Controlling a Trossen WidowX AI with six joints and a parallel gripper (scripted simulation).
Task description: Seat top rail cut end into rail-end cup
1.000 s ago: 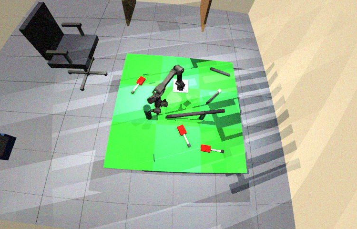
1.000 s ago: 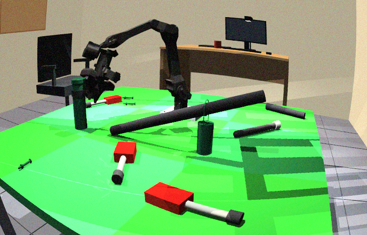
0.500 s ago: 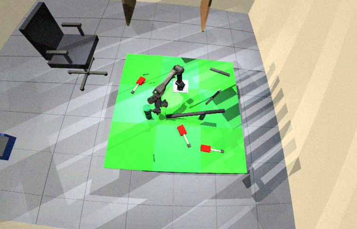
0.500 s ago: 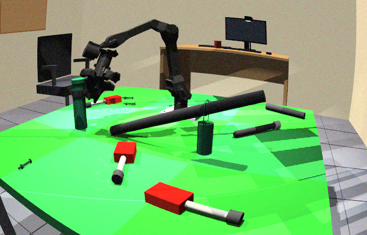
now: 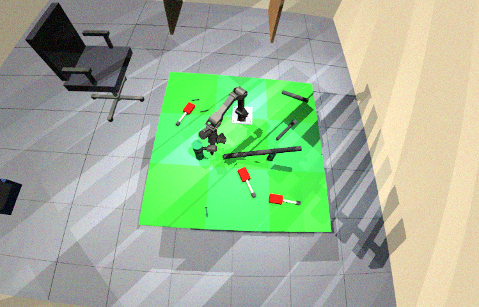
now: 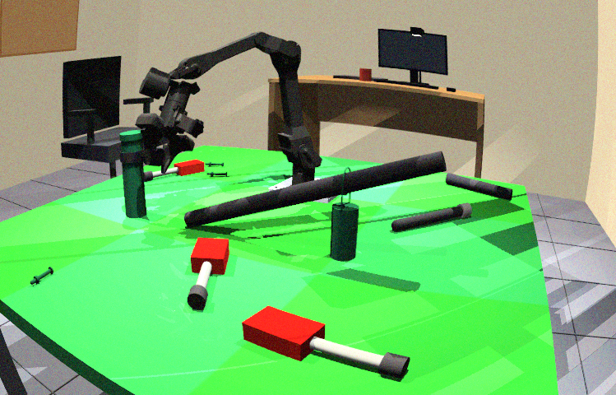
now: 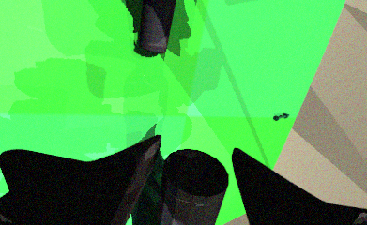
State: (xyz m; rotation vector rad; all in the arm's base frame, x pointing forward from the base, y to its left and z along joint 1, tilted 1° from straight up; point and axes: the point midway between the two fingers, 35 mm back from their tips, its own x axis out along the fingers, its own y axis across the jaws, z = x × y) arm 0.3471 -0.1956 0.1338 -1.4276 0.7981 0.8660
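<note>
Right now the rail-end cup is 3 cm to the right of my gripper tip, 2 cm above it and 1 cm behind it. The rest, counted from my gripper tip: short dark green post (42 cm to the left, 4 cm behind, 2 cm below).
</note>
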